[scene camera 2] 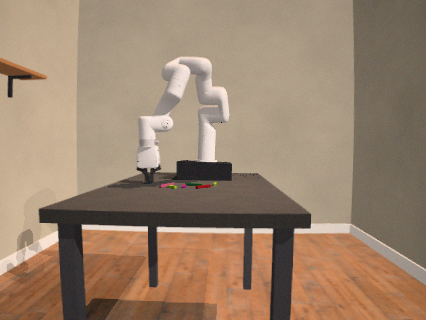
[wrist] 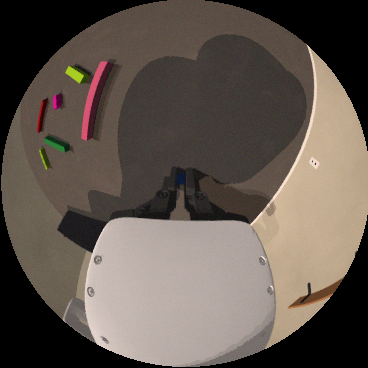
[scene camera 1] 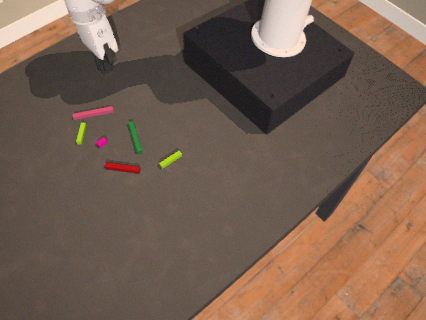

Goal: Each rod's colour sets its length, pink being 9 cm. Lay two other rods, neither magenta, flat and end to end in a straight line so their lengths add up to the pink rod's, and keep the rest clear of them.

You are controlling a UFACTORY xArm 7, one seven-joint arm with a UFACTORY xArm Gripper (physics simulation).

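Frame: origin at the arm's base, x down, y back, z left, level; metres.
Where they show: gripper, fingertip midpoint: [scene camera 2: 149, 183] [wrist: 180, 176] [scene camera 1: 106, 69]; arm's base, origin of the base link: [scene camera 2: 206, 161] [scene camera 1: 278, 38].
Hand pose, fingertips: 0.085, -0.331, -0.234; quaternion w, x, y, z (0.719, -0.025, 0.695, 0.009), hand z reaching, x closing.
Note:
Things, the pixels of their top centre, and the offset from my fingertips, as dx, dy, dz.
- blue rod, middle of its top: [wrist: 180, 181] -0.010, -0.001, +0.000
- pink rod, middle of its top: [wrist: 88, 101] [scene camera 1: 92, 111] -0.010, -0.093, +0.101
- green rod, middle of its top: [scene camera 1: 134, 135] [wrist: 52, 144] -0.010, -0.055, +0.214
- red rod, middle of its top: [scene camera 1: 122, 166] -0.010, -0.117, +0.261
- second lime rod, middle of its top: [scene camera 1: 170, 158] [wrist: 42, 159] -0.010, -0.029, +0.305
- small magenta rod, middle of its top: [wrist: 54, 101] [scene camera 1: 101, 141] -0.010, -0.118, +0.182
My gripper [scene camera 1: 104, 65] [scene camera 2: 148, 179] [wrist: 180, 176] is shut on a blue rod [wrist: 181, 179], low over the far left of the table; most of the rod is hidden by the fingers. The pink rod [scene camera 1: 93, 113] [wrist: 95, 102] lies flat, nearest the gripper. One lime rod [scene camera 1: 81, 133] [wrist: 76, 74] lies beside it. The green rod [scene camera 1: 135, 136] [wrist: 57, 144] and the red rod [scene camera 1: 122, 167] [wrist: 42, 115] lie apart from each other. A second lime rod [scene camera 1: 170, 159] [wrist: 44, 158] lies right of the red one. The small magenta rod [scene camera 1: 102, 142] [wrist: 57, 101] lies between the first lime rod and the green rod.
The black base block [scene camera 1: 225, 91] [scene camera 2: 204, 171] carries the arm at the back of the table [scene camera 1: 200, 225] [scene camera 2: 175, 219]. A wall shelf [scene camera 2: 22, 70] is at the left of the second scene view, away from the table.

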